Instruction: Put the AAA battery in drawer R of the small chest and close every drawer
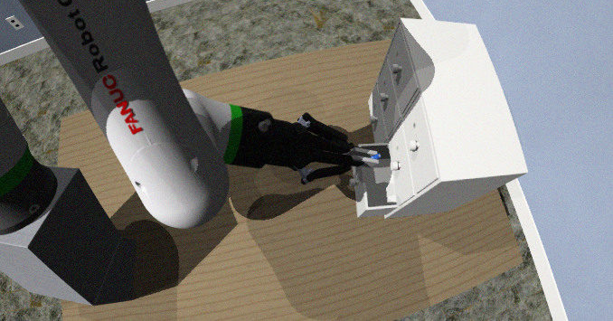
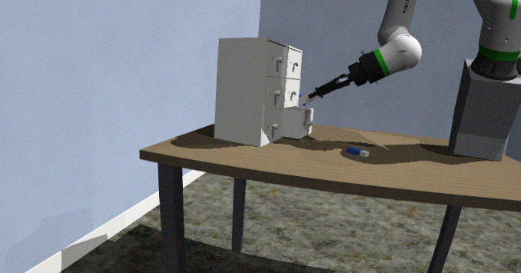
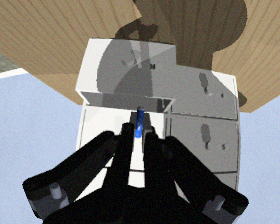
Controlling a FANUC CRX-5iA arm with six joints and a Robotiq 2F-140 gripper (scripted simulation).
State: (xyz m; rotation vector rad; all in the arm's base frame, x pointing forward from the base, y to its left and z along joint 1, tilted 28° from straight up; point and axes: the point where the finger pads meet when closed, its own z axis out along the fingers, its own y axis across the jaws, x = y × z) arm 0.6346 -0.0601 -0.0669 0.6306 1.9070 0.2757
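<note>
The drawer is 120 mm below my hand, 70 mm ahead of it and 50 mm to the right of it. Round my hand: AAA battery (20 mm ahead, 10 mm to the right, 10 mm below).
</note>
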